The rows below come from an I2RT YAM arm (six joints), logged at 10 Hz.
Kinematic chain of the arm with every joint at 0, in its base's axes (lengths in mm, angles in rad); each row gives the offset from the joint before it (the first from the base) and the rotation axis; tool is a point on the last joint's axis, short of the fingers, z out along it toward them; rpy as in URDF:
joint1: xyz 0 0 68 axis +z
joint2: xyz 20 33.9 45.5 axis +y
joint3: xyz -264 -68.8 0 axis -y
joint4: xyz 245 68.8 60 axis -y
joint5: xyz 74 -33.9 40.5 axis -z
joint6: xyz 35.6 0 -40.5 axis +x
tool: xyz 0 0 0 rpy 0 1.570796 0
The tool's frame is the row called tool.
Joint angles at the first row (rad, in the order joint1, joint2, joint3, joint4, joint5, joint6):
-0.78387, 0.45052, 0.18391, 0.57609, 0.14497, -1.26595
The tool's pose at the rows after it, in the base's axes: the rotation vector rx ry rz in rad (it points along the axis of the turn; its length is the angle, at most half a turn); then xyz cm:
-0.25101 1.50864 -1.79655 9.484 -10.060 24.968
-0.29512 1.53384 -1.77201 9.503 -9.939 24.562
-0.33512 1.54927 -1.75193 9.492 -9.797 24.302
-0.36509 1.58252 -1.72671 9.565 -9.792 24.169
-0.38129 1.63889 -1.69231 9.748 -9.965 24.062
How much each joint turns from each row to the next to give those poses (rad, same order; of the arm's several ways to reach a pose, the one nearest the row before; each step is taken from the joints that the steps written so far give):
-0.00001, -0.00990, -0.01300, -0.01860, -0.02437, -0.00899
0.00007, -0.01665, -0.00358, -0.04525, -0.02773, -0.00924
-0.00005, -0.01696, -0.00122, -0.03919, -0.02636, -0.00979
-0.00005, -0.00366, 0.01012, -0.05046, -0.01569, -0.00527
-0.00036, 0.01461, 0.01946, -0.05884, -0.00328, 0.00302

